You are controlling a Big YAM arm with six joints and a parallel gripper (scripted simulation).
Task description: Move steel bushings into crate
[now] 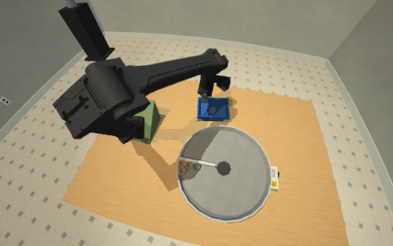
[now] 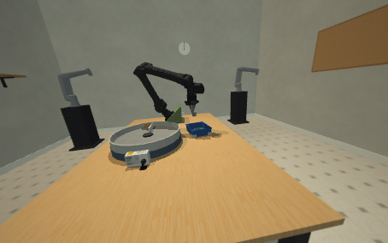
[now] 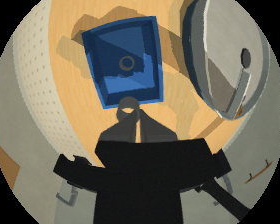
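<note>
Right now my hand is 12 cm above the blue crate, 5 cm short of it and 3 cm to the right of it. Also, from my hand: grey turntable: 32 cm to the right, 13 cm ahead, 9 cm below.
</note>
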